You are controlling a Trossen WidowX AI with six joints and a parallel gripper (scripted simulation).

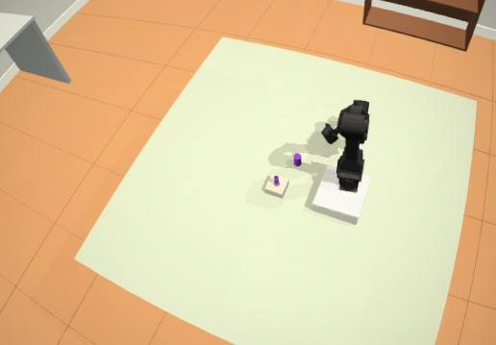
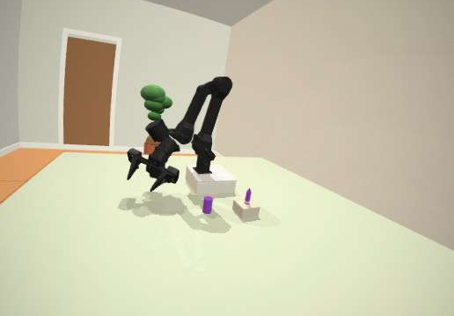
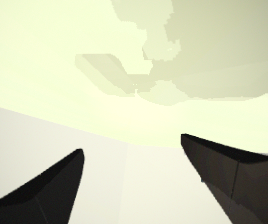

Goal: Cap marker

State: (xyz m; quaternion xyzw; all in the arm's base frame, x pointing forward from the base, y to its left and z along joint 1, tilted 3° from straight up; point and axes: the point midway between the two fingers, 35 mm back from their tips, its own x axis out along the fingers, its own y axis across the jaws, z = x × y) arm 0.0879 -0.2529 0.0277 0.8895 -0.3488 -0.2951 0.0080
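My gripper tip is now 200 mm to the right of the cap, 100 mm short of it and 40 mm above it. From my gripper tip the other things lie so: holder block: 320 mm to the left, 150 mm ahead, 50 mm below.
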